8 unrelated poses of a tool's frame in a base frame.
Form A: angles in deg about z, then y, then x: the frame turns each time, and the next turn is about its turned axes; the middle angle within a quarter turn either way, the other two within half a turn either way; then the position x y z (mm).
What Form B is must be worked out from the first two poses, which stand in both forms.
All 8 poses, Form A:
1: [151.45, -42.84, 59.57, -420, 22, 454]
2: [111.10, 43.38, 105.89, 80, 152, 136]
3: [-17.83, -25.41, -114.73, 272, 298, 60]
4: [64.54, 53.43, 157.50, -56, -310, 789]
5: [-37.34, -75.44, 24.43, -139, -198, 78]
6: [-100.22, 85.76, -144.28, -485, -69, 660]
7: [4.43, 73.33, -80.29, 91, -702, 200]
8: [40.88, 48.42, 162.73, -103, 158, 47]
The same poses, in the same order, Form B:
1: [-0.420, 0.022, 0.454, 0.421, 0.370, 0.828, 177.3]
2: [0.080, 0.152, 0.136, 0.285, 0.890, 0.356, 111.9]
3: [0.272, 0.298, 0.060, -0.953, 0.012, -0.304, 121.2]
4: [-0.056, -0.310, 0.789, 0.751, 0.587, -0.303, 135.0]
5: [-0.139, -0.198, 0.078, -0.052, -0.979, -0.197, 78.6]
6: [-0.485, -0.069, 0.660, -0.374, 0.872, 0.317, 100.3]
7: [0.091, -0.702, 0.200, -0.667, 0.544, 0.509, 106.6]
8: [-0.103, 0.158, 0.047, 0.855, 0.387, -0.345, 148.7]
